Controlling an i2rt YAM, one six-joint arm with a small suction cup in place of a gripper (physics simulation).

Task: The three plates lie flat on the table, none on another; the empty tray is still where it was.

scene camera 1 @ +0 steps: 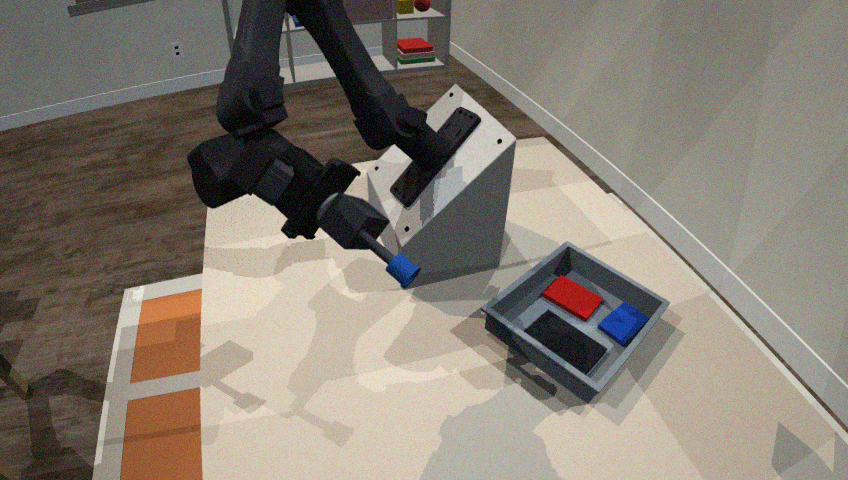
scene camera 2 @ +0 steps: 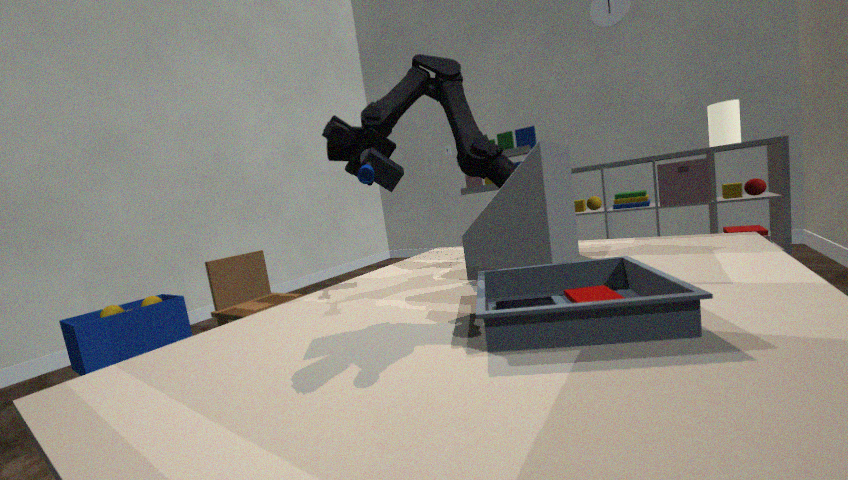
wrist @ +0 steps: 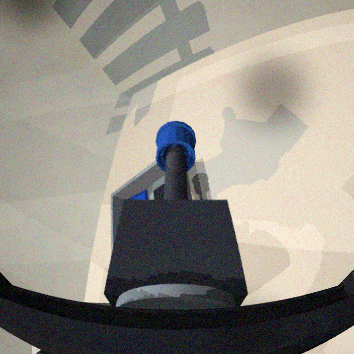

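Pixels of known places: hand, its tool point: [scene camera 1: 412, 277] [scene camera 2: 365, 175] [wrist: 175, 138]; arm's base, origin of its link: [scene camera 1: 436, 156] [scene camera 2: 518, 186].
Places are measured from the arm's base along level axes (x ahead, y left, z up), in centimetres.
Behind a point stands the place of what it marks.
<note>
The grey tray [scene camera 1: 538, 360] {z -17.2, x 34.5, y -0.1 cm} [scene camera 2: 595, 328] {z -16.8, x 40.8, y 14.4 cm} [wrist: 118, 200] {z -15.8, x 36.6, y 24.1 cm} stands on the table. Three flat plates lie inside it, side by side: a red plate [scene camera 1: 573, 296] {z -17.6, x 26.1, y 14.1 cm} [scene camera 2: 593, 293] {z -17.6, x 25.1, y 14.1 cm}, a blue plate [scene camera 1: 623, 322] {z -17.5, x 35.4, y 18.0 cm} [wrist: 140, 195] {z -17.5, x 37.5, y 16.3 cm} and a black plate [scene camera 1: 565, 340] {z -17.5, x 33.3, y 6.4 cm} [scene camera 2: 524, 302] {z -17.5, x 29.3, y 4.5 cm}. None lies on another. The blue plate is hidden by the tray wall in scene camera 2. My gripper [scene camera 1: 410, 277] [scene camera 2: 365, 174] [wrist: 176, 131], a blue suction cup, is open and bare. It hangs in the air above the table, to the left of the tray in scene camera 1, touching nothing.
The arm's wedge-shaped base block [scene camera 1: 464, 208] {z -3.6, x 11.5, y -0.8 cm} [scene camera 2: 511, 220] {z -6.5, x 11.6, y 0.1 cm} stands on the table [scene camera 1: 309, 380] {z -18.8, x 21.5, y -32.3 cm} [scene camera 2: 297, 428] {z -18.8, x 61.7, y -10.2 cm} behind the tray. In scene camera 2, a blue bin [scene camera 2: 130, 333] and a wooden chair [scene camera 2: 238, 282] stand beyond the table's left edge. A shelf unit [scene camera 2: 779, 184] stands at the back.
</note>
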